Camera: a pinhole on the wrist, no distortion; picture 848 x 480 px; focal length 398.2 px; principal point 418.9 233.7 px. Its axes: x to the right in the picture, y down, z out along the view. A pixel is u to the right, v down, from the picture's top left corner.
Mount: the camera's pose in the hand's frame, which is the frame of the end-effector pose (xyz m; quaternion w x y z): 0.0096 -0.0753 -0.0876 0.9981 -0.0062 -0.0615 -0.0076
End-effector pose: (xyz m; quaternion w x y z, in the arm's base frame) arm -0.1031 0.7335 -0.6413 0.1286 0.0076 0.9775 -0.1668
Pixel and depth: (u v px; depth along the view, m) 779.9 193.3 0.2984
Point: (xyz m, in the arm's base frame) -0.2819 0.5477 -0.8889
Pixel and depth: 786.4 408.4 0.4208
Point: -0.3381 0.7038 -1.1069
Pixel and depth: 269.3 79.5 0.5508
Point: 0.2472 0.3352 -0.8807
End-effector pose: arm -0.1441 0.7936 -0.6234 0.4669 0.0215 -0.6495 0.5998
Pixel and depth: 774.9 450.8 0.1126
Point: -0.2112 0.8125 -0.5462
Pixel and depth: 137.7 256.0 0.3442
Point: -0.0919 0.4557 -0.7251
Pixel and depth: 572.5 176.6 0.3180
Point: -0.2675 0.6146 -0.4377
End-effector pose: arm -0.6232 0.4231 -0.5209 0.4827 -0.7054 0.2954 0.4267
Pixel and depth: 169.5 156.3 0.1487
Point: -0.6019 0.5054 -0.3959
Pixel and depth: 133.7 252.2 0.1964
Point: -0.6717 0.5299 -0.3732
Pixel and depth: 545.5 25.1 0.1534
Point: -0.5005 0.5451 -0.5005
